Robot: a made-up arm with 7 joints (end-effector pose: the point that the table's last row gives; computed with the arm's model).
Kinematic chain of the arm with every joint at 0, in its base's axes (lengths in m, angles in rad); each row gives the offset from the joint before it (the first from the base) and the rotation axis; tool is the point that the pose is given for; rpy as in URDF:
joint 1: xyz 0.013 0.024 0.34 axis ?
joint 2: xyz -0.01 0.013 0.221 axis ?
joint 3: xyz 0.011 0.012 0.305 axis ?
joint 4: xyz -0.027 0 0.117 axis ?
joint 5: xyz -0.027 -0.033 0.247 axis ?
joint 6: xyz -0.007 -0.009 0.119 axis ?
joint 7: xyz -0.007 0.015 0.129 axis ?
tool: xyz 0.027 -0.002 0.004 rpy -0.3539 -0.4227 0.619
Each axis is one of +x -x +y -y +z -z.
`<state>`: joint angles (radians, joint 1 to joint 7).
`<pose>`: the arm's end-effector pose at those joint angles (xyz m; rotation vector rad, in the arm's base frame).
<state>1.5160 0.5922 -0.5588 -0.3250 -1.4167 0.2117 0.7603</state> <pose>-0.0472 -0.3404 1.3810 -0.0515 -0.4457 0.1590</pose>
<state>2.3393 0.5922 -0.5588 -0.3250 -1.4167 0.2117 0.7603</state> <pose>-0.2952 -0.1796 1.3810 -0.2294 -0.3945 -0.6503</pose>
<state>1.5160 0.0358 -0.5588 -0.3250 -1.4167 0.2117 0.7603</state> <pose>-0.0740 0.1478 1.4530 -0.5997 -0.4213 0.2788</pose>
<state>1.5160 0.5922 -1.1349 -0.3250 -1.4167 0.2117 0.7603</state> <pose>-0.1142 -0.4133 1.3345 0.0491 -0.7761 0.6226</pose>
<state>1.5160 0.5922 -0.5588 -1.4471 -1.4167 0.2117 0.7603</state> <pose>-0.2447 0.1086 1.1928 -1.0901 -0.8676 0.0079</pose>
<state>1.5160 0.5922 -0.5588 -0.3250 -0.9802 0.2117 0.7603</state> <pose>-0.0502 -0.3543 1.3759 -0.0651 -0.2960 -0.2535</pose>
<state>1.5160 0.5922 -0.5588 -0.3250 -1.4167 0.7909 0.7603</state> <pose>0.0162 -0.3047 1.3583 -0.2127 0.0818 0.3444</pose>
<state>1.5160 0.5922 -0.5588 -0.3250 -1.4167 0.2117 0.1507</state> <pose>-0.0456 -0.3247 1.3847 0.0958 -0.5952 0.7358</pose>
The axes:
joint 1: -z
joint 2: +y
joint 3: -z
joint 4: +y
joint 5: -z
joint 6: +y
joint 7: -z

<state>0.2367 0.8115 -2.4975 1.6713 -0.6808 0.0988 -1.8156</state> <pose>0.1342 0.3231 1.1153 -1.0779 -1.2140 -0.4894</pose>
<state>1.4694 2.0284 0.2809 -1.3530 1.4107 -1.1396 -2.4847</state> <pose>0.3162 -0.5316 0.6729 0.2079 0.8392 0.6524</pose>
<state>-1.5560 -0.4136 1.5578 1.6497 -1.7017 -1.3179 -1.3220</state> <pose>0.3611 -0.3068 0.8932 1.7782 -2.0934 0.5492</pose>
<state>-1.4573 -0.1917 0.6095 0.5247 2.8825 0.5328 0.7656</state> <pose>0.0802 -0.0713 1.4448 -0.6007 0.4854 -2.1158</pose>
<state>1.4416 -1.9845 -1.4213 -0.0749 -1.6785 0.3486 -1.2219</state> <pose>-0.1919 0.8382 0.1847 0.2419 2.4539 1.5204</pose>
